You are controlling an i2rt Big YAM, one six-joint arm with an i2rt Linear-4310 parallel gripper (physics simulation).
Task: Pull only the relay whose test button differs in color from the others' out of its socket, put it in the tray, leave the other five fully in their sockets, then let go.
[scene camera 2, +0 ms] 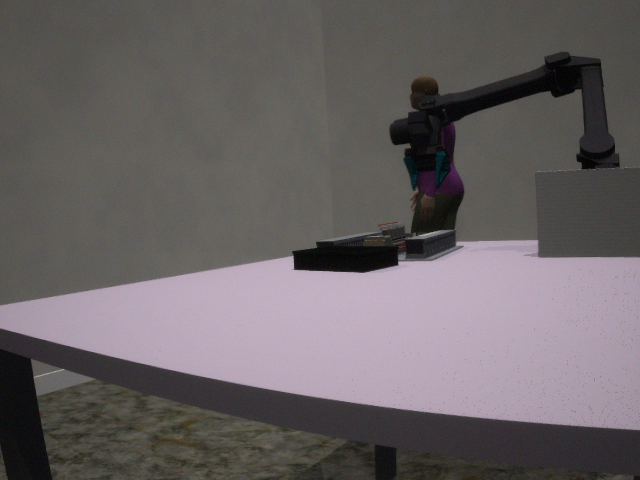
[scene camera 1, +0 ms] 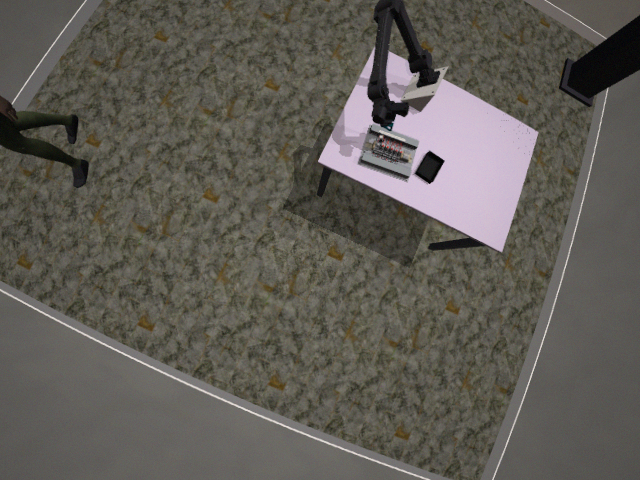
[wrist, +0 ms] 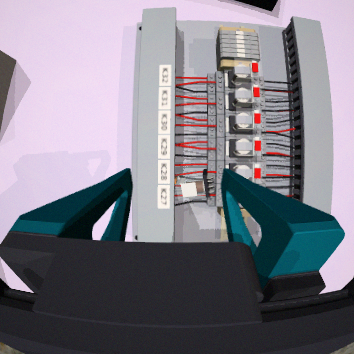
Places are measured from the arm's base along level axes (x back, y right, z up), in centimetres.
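Pixels of known places: gripper, fingertip midpoint: [scene camera 2: 425, 188] [scene camera 1: 391, 126] [wrist: 176, 176]; arm's base, link origin: [scene camera 2: 605, 202] [scene camera 1: 428, 80].
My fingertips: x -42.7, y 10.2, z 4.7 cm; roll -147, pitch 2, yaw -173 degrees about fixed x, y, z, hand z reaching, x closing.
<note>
For each thing: its top centre in the pictures, then the offset to it from my fingertips. "*": a spot on its surface instead. Level surfaces: height alone.
- grey relay panel, surface spot: [wrist: 200, 30] * dx -0.4, dy -20.2, dz -14.3 cm
- black tray, top centre: [scene camera 2: 345, 248] [scene camera 1: 431, 166] dx -3.7, dy -32.7, dz -11.1 cm
- left duct, top centre: [wrist: 155, 119] [scene camera 2: 432, 233] [scene camera 1: 395, 135] dx +3.4, dy -5.5, dz -10.3 cm
- right duct, top centre: [wrist: 318, 125] [scene camera 2: 352, 236] [scene camera 1: 387, 164] dx -16.0, dy -7.7, dz -10.3 cm
- pink table, surface height: dz -14.6 cm
My gripper [scene camera 1: 386, 126] [scene camera 2: 426, 187] [wrist: 176, 176] is open and empty, above the grey relay panel [scene camera 1: 384, 167] [wrist: 200, 30]. In the wrist view five upright relays stand in a row in their sockets: relay [wrist: 243, 73], relay [wrist: 243, 96], relay [wrist: 243, 121], relay [wrist: 243, 147] and relay [wrist: 243, 172], all showing red buttons. Another relay [wrist: 191, 189] lies on its side out of its socket, beside label K27, between the left duct and the socket row, pins facing right; its button is not visible. The right finger hides the end socket. The black tray [scene camera 1: 423, 162] [scene camera 2: 330, 263] [wrist: 260, 4] stands beside the panel.
Wire ducts run along both long sides of the panel, the left duct [wrist: 156, 120] and the right duct [wrist: 315, 125]. Terminal blocks [wrist: 239, 44] stand beyond the relay row. A pale box [scene camera 2: 586, 211] under the arm's base stands on the pink table [scene camera 1: 480, 165] [scene camera 2: 258, 320]. A person [scene camera 2: 454, 175] stands behind.
</note>
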